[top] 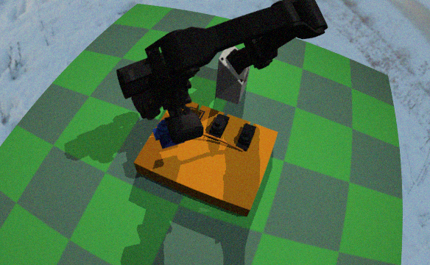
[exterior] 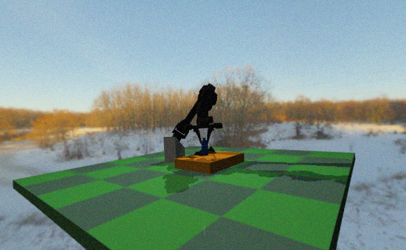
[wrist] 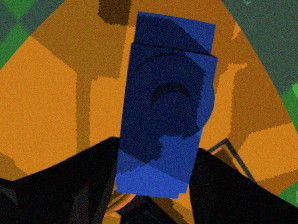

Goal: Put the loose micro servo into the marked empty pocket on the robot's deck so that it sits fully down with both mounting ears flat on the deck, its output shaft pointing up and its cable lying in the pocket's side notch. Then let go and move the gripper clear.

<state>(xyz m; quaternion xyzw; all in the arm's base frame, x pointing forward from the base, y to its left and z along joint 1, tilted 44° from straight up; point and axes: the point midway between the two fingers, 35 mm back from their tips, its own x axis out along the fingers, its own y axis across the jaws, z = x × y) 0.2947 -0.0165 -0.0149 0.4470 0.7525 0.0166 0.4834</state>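
Now: gripper tip 100 mm above the orange deck, 70 mm to the right of it and 10 mm short of it.
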